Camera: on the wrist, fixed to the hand. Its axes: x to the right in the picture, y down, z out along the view.
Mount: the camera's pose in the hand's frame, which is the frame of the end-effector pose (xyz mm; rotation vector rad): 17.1 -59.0 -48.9 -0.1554 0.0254 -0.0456
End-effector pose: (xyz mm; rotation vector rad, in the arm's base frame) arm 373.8 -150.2 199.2 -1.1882 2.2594 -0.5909
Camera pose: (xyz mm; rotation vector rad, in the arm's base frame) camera 371.6 -188.6 267.6 -1.3167 2.3405 -0.4564
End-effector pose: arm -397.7 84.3 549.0 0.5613 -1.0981 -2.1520
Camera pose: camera -400.0 71.2 471.6 0.5451 -0.9029 -2.2399
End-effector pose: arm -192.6 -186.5 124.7 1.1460 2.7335 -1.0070
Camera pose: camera -232.0 -178.9 192.2 1.0845 2.8110 -0.7724
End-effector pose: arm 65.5 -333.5 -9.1 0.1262 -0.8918 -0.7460
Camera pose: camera 77.0 -398.0 -52.4 0.0184 -0.8059 -0.8516
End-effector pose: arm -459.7 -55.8 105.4 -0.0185 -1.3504 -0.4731
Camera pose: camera -431.7 -128.4 94.9 -0.1095 -1.2888 -0.6141
